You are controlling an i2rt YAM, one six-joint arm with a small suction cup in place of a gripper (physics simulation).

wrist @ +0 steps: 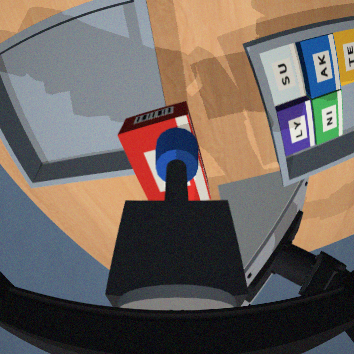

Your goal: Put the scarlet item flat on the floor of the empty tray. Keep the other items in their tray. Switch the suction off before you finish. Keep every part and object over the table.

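Frame: origin at the arm's base, x right, y ahead, z up, level; metres.
Seen in the pictures: hand, tool point: (175, 139); arm's base, link origin: (275, 253).
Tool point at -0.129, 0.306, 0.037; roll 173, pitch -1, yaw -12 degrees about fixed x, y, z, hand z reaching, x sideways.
Pixels of each thing's top centre, then the offset from my tool point to it, as dx, dy, dz.
- scarlet box, top centre: (168, 174) -0.010, -0.018, +0.017
- empty tray, top centre: (61, 111) -0.134, +0.015, -0.090
The scarlet box (137, 152) hangs on my suction cup, with a white label partly hidden behind the cup and a barcode on its dark red end. My gripper, a blue suction cup (176, 152), is on the box's labelled face and holds it between the two trays, beside the near right corner of the empty tray. The empty tray (75, 171) is at the upper left, and its floor shows bare. The other tray (320, 153) is at the right edge and holds several items: a pale one (283, 74), a blue one (321, 65), a yellow one, a purple one (297, 130) and a green one (328, 118).
A grey plate (255, 200) lies on the table below the full tray. Black arm parts (295, 262) stand at the lower right. The table's curved-looking edge (65, 227) runs along the lower left, with blue floor beyond it.
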